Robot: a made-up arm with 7 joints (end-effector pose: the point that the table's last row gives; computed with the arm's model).
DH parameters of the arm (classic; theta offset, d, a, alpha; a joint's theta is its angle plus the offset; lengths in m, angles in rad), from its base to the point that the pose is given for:
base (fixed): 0 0 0 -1.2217
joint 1: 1.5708 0 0 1.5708
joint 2: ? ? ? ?
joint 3: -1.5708 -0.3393 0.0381 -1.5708
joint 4: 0 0 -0.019 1.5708
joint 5: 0 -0.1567 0 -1.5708
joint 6: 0 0 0 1.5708
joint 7: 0 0 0 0
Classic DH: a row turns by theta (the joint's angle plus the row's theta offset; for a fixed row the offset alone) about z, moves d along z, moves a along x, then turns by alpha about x.
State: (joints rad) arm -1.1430 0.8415 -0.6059 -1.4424 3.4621 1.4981 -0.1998
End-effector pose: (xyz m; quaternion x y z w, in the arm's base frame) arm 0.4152 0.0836 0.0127 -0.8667 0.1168 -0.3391 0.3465
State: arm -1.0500 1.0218 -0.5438 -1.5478 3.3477 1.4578 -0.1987
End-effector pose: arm 0.3826 0.1475 0.0241 -0.8312 0.0460 -0.3393 0.4380
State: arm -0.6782 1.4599 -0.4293 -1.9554 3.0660 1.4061 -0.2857
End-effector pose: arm 0.2625 0.2349 0.0326 -0.6713 -0.0058 -0.3494 0.6536
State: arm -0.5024 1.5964 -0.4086 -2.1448 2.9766 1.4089 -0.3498
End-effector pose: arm 0.2188 0.2382 0.0280 -0.6138 0.0461 -0.3669 0.6975
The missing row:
joint 2: 1.2217 0 0 -1.5708
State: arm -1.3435 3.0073 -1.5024 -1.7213 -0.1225 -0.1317 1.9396
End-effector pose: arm -0.1971 0.2884 0.1681 0.3570 -0.6673 0.2024 0.6215
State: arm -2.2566 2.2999 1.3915 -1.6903 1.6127 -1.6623 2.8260
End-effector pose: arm -0.2582 0.2859 -0.0727 0.2961 0.1473 -0.9430 0.0363
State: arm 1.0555 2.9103 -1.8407 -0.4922 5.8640 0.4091 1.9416
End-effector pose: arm 0.2975 0.2552 0.3033 0.7750 0.3636 -0.5051 0.1103
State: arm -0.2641 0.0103 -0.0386 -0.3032 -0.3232 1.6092 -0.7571
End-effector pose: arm 0.1859 -0.0090 -0.4630 -0.0083 0.5231 -0.4241 0.7392
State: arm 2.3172 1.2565 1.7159 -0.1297 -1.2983 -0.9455 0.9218
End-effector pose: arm -0.1982 0.3253 0.3218 0.4895 0.3641 -0.0634 0.7898
